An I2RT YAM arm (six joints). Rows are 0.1 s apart.
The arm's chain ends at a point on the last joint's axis. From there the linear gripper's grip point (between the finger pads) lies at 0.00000 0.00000 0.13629 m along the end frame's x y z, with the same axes.
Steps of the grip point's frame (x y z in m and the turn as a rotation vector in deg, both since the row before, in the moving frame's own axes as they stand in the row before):
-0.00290 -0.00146 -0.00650 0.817 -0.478 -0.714
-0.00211 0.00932 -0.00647 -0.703 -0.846 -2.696
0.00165 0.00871 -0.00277 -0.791 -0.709 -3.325
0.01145 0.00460 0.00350 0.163 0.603 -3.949
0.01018 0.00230 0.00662 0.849 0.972 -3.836
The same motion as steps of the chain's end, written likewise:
-0.00175 0.00048 -0.00648 0.817 -0.478 -0.714
-0.00014 0.00760 -0.00644 -0.703 -0.846 -2.696
0.00328 0.00678 -0.00275 -0.791 -0.709 -3.325
0.01003 0.00504 0.00351 0.163 0.603 -3.949
0.00794 0.00440 0.00665 0.849 0.972 -3.836

